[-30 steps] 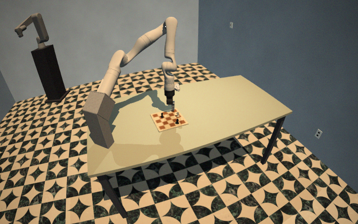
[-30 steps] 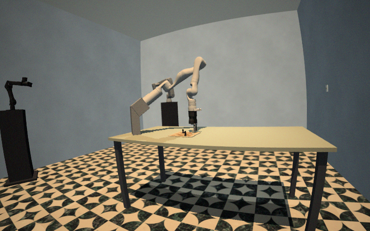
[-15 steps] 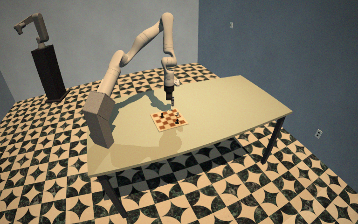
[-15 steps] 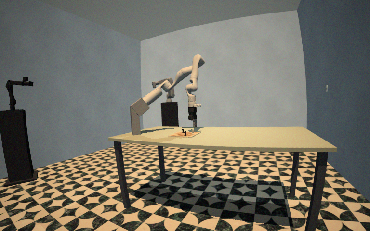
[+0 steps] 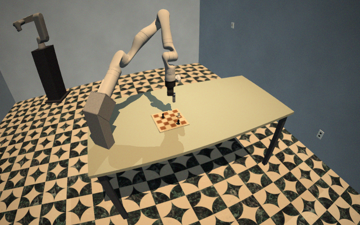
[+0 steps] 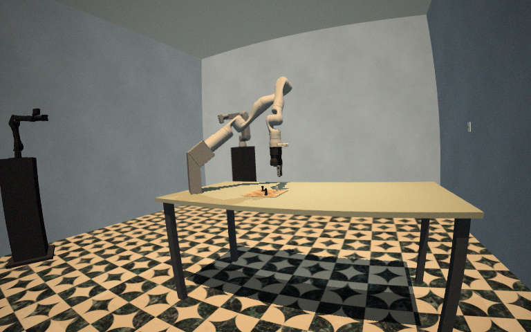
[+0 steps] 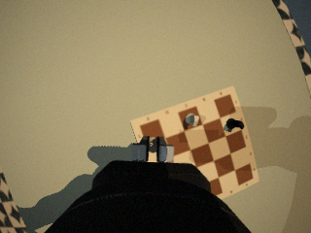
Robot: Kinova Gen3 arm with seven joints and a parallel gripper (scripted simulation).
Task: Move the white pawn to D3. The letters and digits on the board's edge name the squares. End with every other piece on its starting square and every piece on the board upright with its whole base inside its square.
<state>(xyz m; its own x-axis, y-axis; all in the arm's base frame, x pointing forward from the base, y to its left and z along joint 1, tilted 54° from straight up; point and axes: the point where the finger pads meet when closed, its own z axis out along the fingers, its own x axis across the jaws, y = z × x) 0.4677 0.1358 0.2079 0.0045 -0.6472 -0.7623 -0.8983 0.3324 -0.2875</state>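
Right now the chessboard is 11 cm below my hand, 10 cm to the right of it and 4 cm behind it. Round my hand: pale grey piece (10 cm below, 7 cm to the right, 3 cm ahead); then white pawn (1 cm below).
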